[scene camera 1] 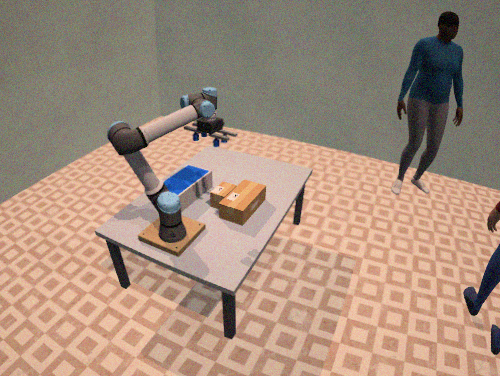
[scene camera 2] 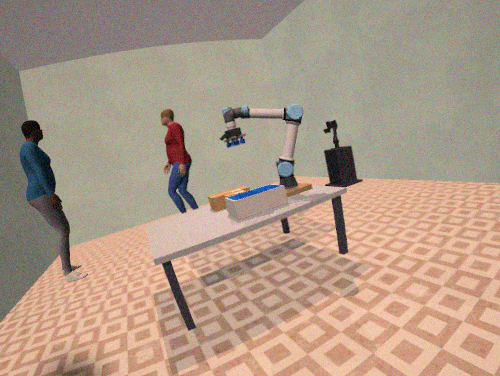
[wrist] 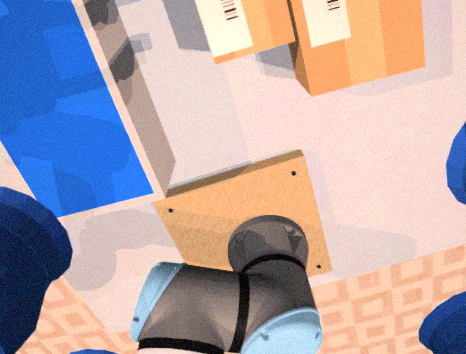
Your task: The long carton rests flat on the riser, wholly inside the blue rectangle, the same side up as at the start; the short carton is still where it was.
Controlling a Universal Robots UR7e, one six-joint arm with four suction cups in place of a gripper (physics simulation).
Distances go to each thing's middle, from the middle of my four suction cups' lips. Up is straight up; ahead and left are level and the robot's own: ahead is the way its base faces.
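The short carton (wrist: pixel 230 36) is 41 cm below my suction cup, 9 cm ahead of it and 2 cm to the right of it. As for the riser (scene camera 2: pixel 242 205), it is 25 cm to the left of my suction cup, 2 cm ahead of it and 40 cm below it. I find the long carton (scene camera 1: pixel 238 206) 15 cm to the right of my suction cup, 11 cm ahead of it and 41 cm below it.
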